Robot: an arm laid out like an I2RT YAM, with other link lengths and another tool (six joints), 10 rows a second.
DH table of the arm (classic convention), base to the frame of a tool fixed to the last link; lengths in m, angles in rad. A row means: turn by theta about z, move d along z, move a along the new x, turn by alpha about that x. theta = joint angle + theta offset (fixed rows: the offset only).
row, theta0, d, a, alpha
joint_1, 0, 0.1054, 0.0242, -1.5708
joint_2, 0, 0, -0.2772, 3.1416
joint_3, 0.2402, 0, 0.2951, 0
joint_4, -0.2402, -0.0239, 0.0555, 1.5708
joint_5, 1.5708, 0.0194, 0, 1.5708
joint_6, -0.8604, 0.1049, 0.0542, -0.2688
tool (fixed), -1.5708, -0.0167, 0, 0
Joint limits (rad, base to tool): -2.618..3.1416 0..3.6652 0..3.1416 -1.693..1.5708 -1.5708..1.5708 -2.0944..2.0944
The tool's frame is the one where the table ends.
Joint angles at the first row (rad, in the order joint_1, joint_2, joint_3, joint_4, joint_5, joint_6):
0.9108, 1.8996, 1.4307, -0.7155, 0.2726, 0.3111
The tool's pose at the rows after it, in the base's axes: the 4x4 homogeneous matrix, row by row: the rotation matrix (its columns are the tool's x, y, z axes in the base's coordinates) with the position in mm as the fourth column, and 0 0 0 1 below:
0.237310, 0.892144, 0.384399, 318.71; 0.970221, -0.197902, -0.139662, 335.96; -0.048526, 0.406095, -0.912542, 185.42; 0, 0, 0, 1
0.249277, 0.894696, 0.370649, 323.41; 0.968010, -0.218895, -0.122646, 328.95; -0.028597, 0.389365, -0.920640, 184.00; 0, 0, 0, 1
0.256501, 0.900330, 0.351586, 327.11; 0.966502, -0.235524, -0.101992, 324.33; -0.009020, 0.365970, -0.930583, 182.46; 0, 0, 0, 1
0.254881, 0.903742, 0.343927, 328.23; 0.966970, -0.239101, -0.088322, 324.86; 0.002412, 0.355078, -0.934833, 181.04; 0, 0, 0, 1
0.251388, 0.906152, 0.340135, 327.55; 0.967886, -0.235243, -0.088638, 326.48; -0.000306, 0.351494, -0.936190, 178.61; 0, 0, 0, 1
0.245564, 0.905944, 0.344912, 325.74; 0.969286, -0.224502, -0.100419, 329.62; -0.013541, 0.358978, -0.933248, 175.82; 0, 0, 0, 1
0.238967, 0.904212, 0.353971, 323.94; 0.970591, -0.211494, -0.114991, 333.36; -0.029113, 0.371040, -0.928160, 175.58; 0, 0, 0, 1
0.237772, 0.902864, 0.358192, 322.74; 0.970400, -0.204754, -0.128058, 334.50; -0.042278, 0.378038, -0.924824, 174.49; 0, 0, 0, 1
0.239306, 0.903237, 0.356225, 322.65; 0.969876, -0.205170, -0.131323, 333.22; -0.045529, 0.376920, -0.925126, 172.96; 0, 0, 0, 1
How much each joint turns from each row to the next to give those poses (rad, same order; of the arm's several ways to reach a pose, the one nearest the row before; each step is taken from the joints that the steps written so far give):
-0.0084, -0.0023, -0.0041, 0.0039, -0.0054, 0.0004
-0.0218, -0.0115, -0.0165, 0.0148, -0.0267, 0.0015
-0.0179, -0.0065, -0.0084, 0.0081, -0.0328, 0.0031
-0.0038, 0.0019, -0.0004, 0.0072, -0.0164, 0.0011
0.0030, 0.0058, 0.0004, 0.0012, -0.0023, 0.0004
0.0096, 0.0099, 0.0023, -0.0004, 0.0134, -0.0019
0.0110, 0.0095, 0.0096, -0.0077, 0.0187, -0.0035
0.0058, 0.0054, 0.0022, -0.0053, 0.0133, -0.0007
-0.0016, -0.0008, -0.0057, 0.0015, 0.0004, 0.0000

